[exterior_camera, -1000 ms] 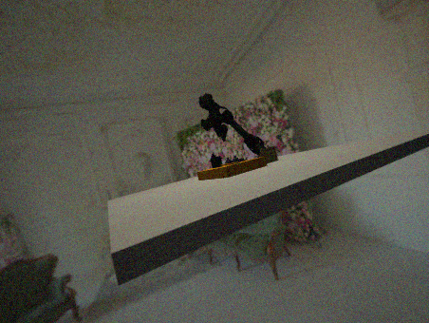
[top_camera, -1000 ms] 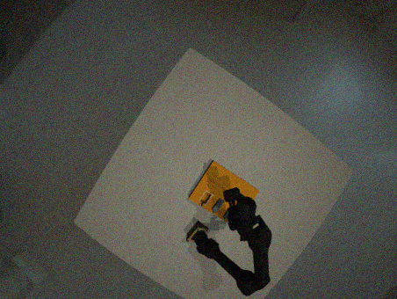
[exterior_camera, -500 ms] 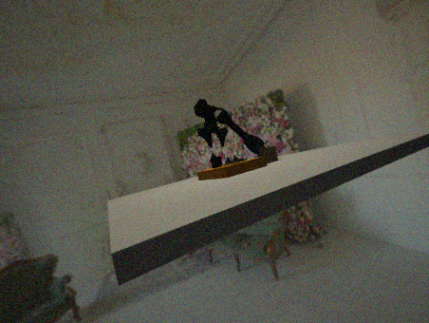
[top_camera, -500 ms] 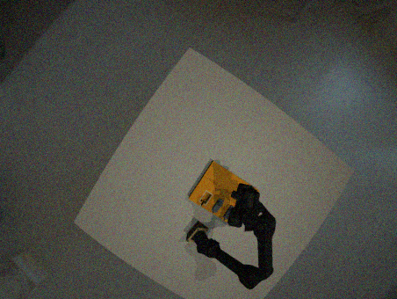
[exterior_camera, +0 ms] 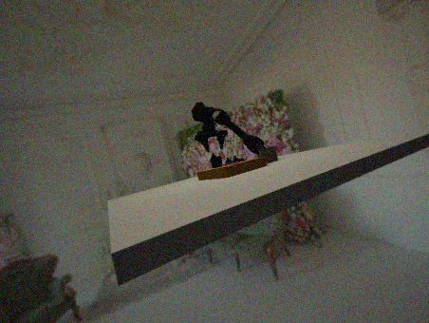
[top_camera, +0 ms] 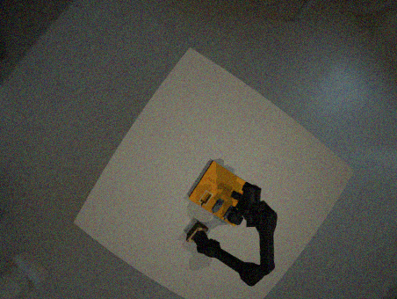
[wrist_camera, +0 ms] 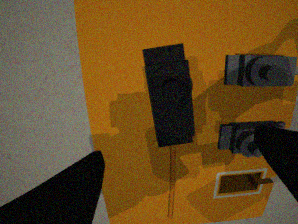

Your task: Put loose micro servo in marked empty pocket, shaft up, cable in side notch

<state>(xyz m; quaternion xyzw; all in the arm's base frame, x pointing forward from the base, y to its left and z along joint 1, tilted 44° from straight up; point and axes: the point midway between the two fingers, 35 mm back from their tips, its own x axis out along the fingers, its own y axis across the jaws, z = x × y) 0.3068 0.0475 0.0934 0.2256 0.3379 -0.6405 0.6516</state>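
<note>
Right now my gripper tip is 1 cm short of the orange deck, 4 cm to the right of it and 11 cm above it.
</note>
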